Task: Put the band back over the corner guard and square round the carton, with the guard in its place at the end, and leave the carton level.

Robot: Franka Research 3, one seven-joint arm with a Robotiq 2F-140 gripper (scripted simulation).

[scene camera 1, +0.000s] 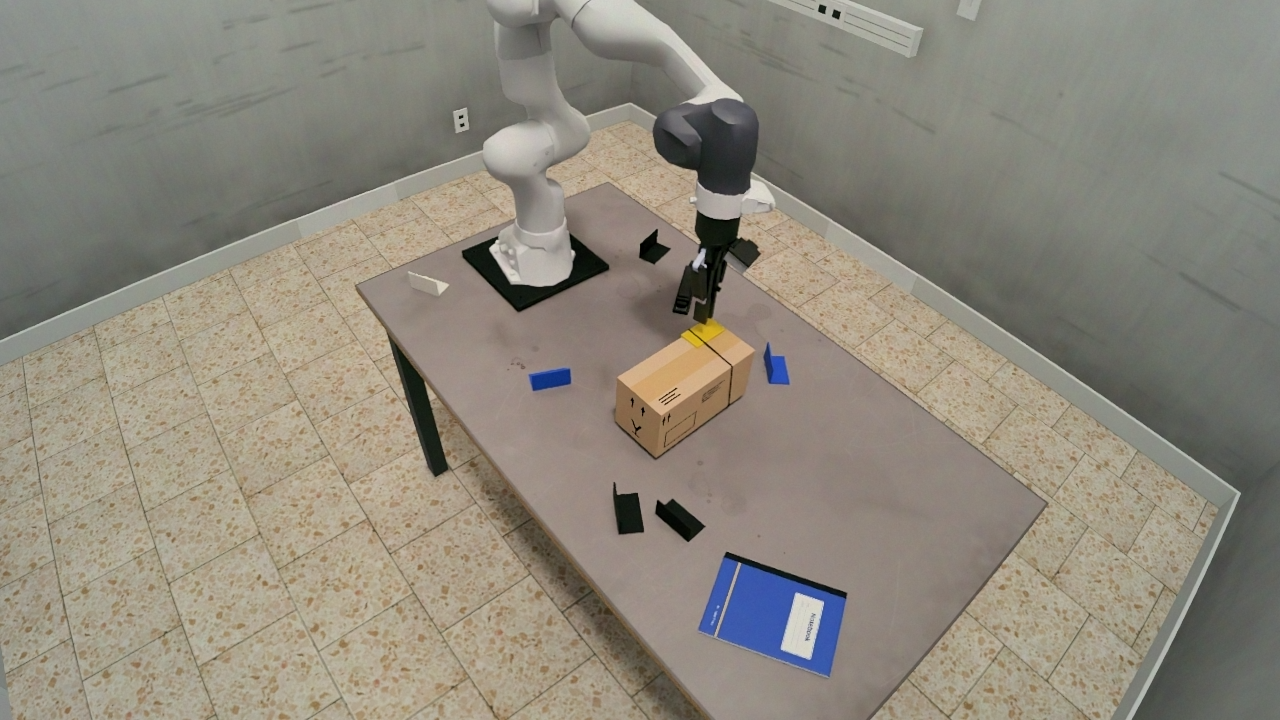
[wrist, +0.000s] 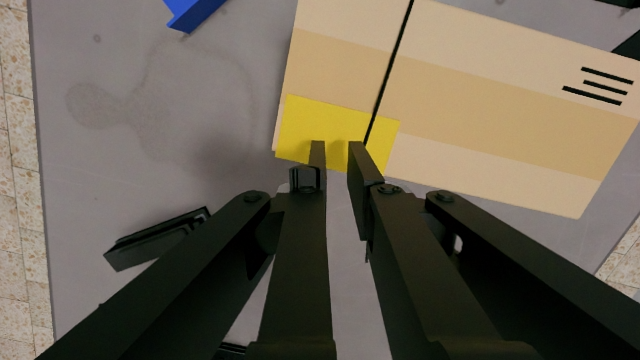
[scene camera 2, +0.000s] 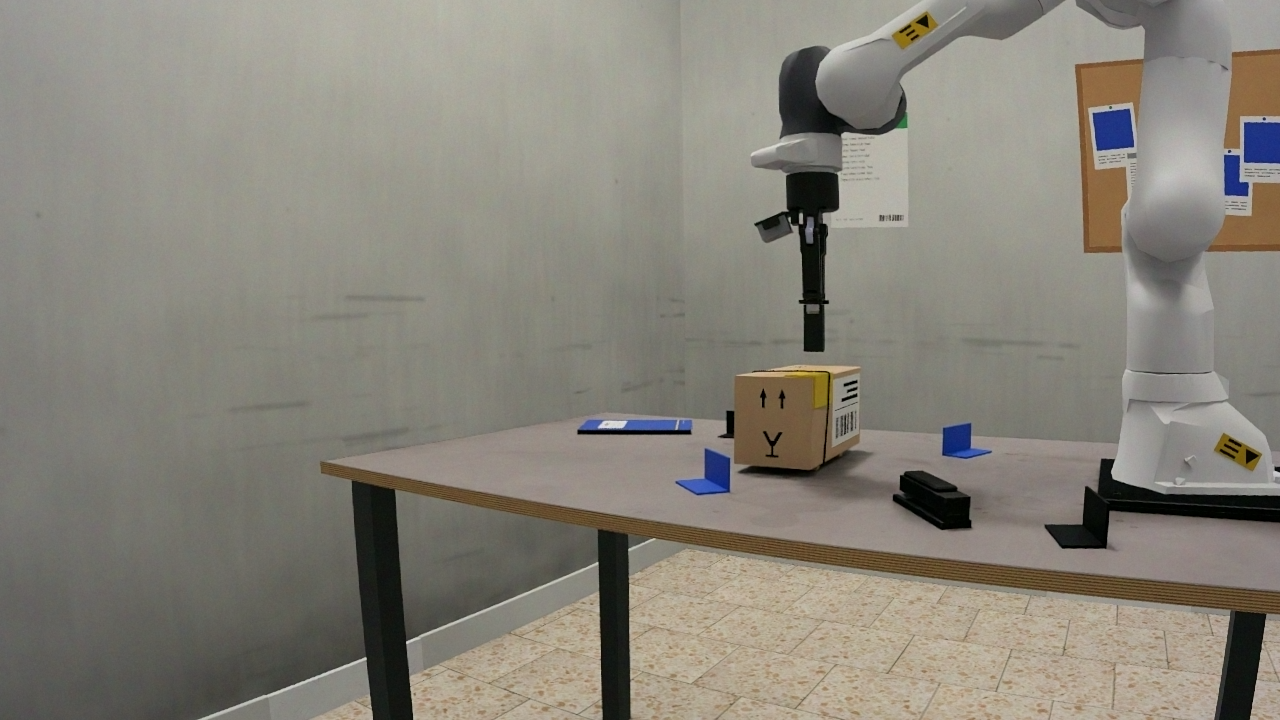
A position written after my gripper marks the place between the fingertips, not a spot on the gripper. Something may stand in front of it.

I see my gripper (scene camera 2: 814, 351), a brown carton (scene camera 2: 775, 425), a blue notebook (scene camera 2: 591, 427) and a black block (scene camera 2: 951, 507).
The brown carton shows as well in scene camera 1 (scene camera 1: 661, 400) and in the wrist view (wrist: 487, 108). The black block also shows in the wrist view (wrist: 151, 243). My gripper shows as well in scene camera 1 (scene camera 1: 702, 318) and in the wrist view (wrist: 335, 162). The wrist view does not show the blue notebook: it is out of frame.
